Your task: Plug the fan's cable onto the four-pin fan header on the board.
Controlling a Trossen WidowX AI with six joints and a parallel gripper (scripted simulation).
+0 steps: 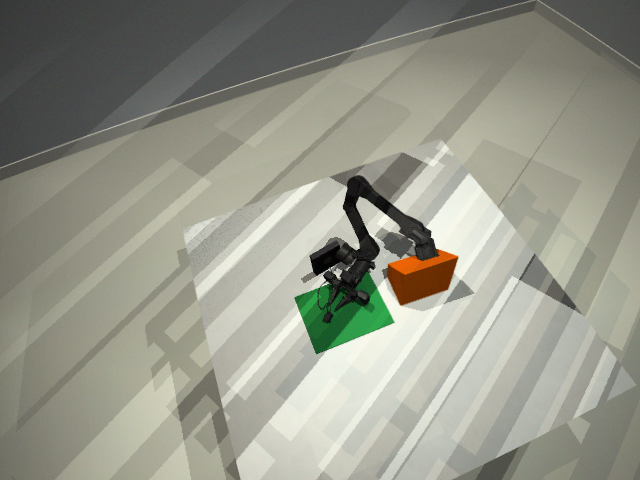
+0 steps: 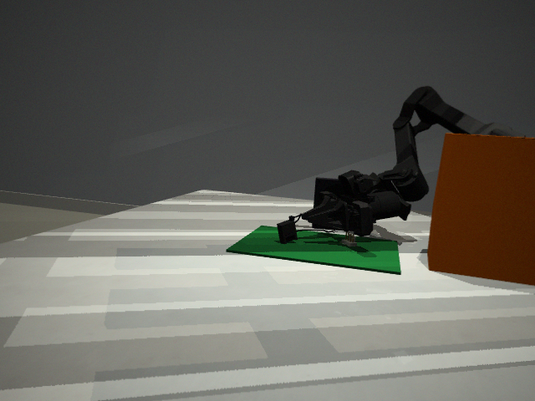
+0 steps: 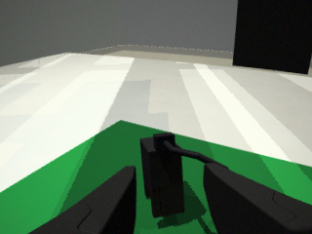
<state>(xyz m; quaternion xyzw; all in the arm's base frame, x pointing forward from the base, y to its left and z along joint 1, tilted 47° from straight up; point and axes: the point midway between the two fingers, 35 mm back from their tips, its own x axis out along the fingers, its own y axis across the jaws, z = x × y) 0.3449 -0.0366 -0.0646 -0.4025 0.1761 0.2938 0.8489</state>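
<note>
My gripper tip is now 30 mm short of the black fan plug, 30 mm above it and 20 mm to the right of it. Round my gripper tip: green board (70 mm below, 30 mm behind); four-pin fan header (80 mm behind, 50 mm to the right, 50 mm below).
</note>
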